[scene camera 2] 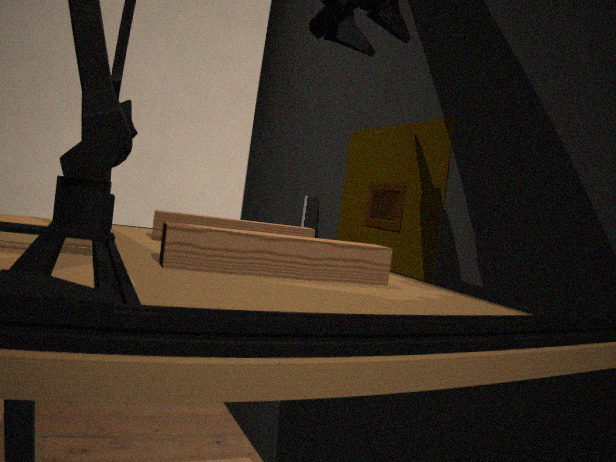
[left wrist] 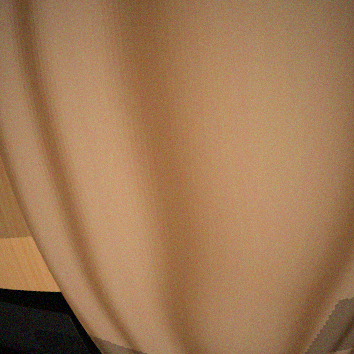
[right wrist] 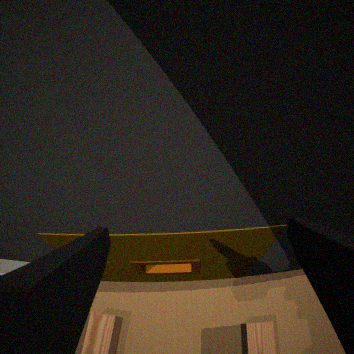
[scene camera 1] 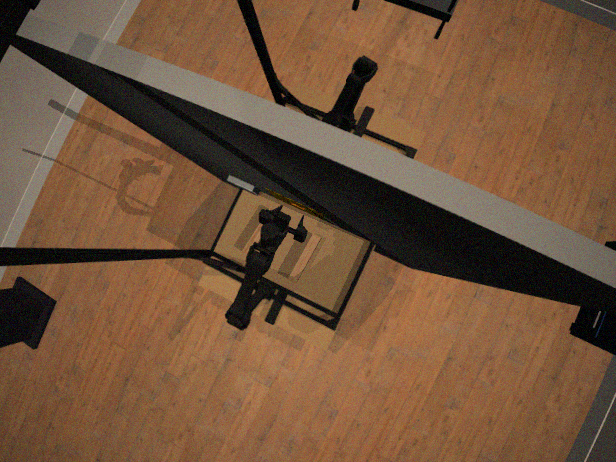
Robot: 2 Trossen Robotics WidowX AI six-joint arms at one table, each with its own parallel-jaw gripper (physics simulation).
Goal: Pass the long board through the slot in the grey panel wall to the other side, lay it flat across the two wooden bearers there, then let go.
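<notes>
The long board (left wrist: 193, 158) fills the left wrist view as pale wood held close to the camera; my left gripper is shut on it, with its fingers hidden. The left arm (scene camera 1: 352, 92) stands on the far side of the grey panel wall (scene camera 1: 352, 151) (right wrist: 88, 140). The slot (right wrist: 168, 267) (scene camera 2: 388, 205) sits in a yellow plate (right wrist: 140, 246) (scene camera 2: 375, 247) at the foot of the wall. My right gripper (scene camera 1: 279, 212) (right wrist: 199, 232) (scene camera 2: 361, 27) is open and empty and faces the slot. Two wooden bearers (scene camera 2: 274, 258) (scene camera 2: 228, 225) (right wrist: 100, 333) (right wrist: 260, 337) lie below it.
The bearers lie on a small wooden table (scene camera 1: 338, 270) (scene camera 2: 260, 293) with a black frame. A small grey block (scene camera 2: 311, 211) (scene camera 1: 240, 183) stands by the wall at the table's corner. Black struts (scene camera 1: 141, 255) run out over the wooden floor.
</notes>
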